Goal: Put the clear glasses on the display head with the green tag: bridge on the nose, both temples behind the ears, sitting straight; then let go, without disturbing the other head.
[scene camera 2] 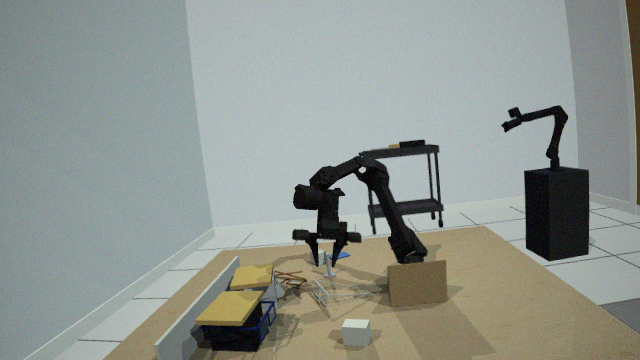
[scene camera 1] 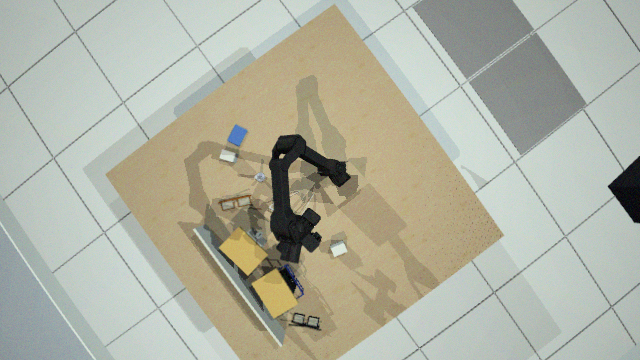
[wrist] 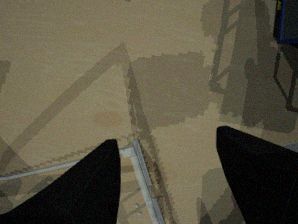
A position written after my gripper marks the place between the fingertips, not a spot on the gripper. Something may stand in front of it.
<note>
In view: my gripper (scene camera 2: 325,267).
My gripper shows as well in the wrist view (wrist: 168,143).
</note>
